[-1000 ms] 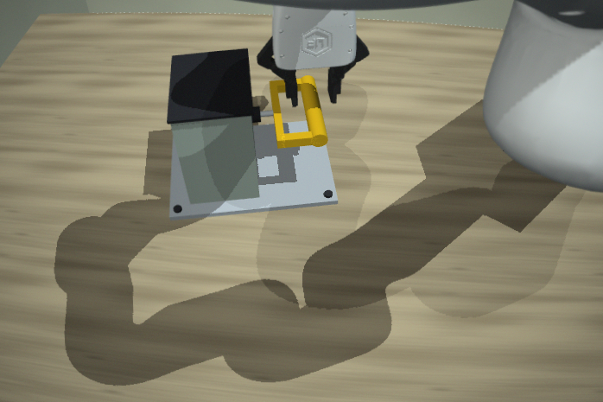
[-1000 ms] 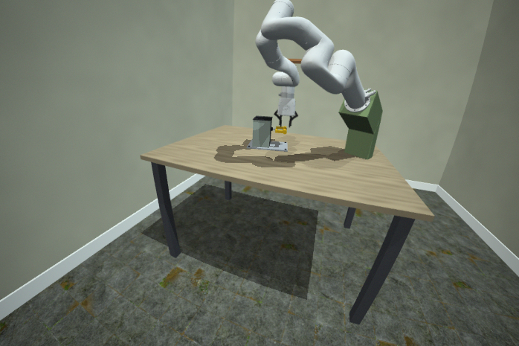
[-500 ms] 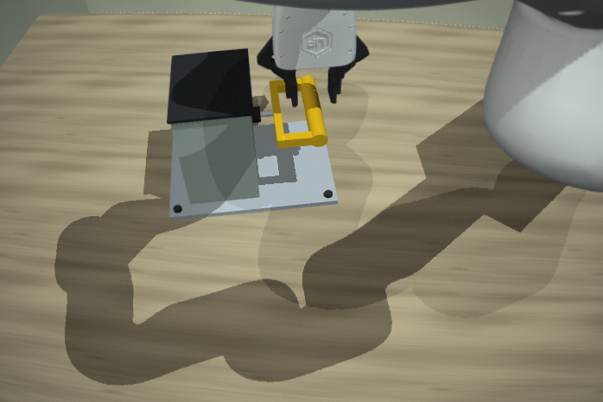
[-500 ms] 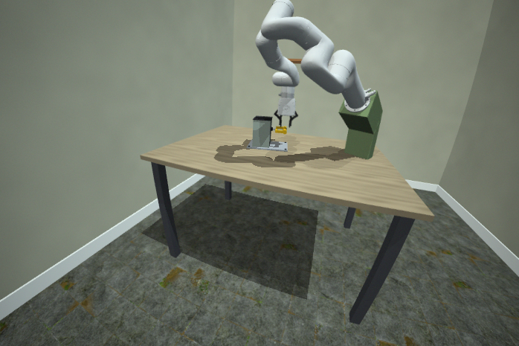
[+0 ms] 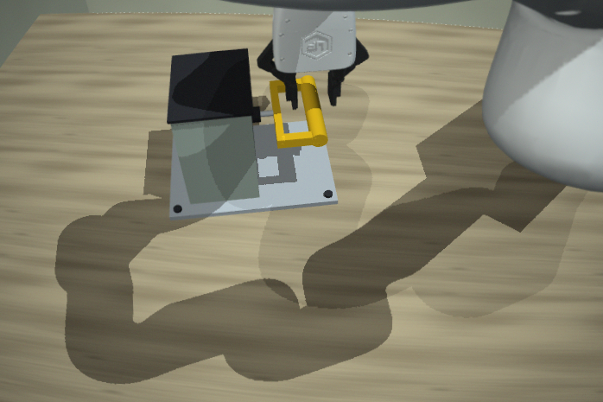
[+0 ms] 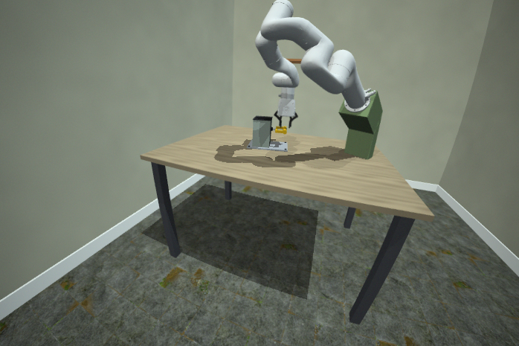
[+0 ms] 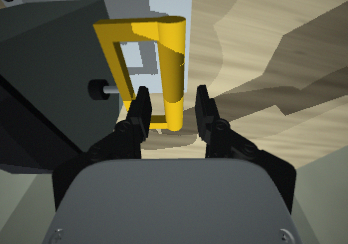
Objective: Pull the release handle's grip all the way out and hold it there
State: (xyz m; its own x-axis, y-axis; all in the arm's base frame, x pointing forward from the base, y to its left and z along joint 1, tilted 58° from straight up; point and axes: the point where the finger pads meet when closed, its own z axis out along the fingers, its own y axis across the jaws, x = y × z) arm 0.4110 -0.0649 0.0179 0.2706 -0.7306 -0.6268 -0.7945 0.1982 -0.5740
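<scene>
The grey base plate lies 9 cm ahead of my hand, 3 cm to the left of it and 13 cm below it.
</scene>
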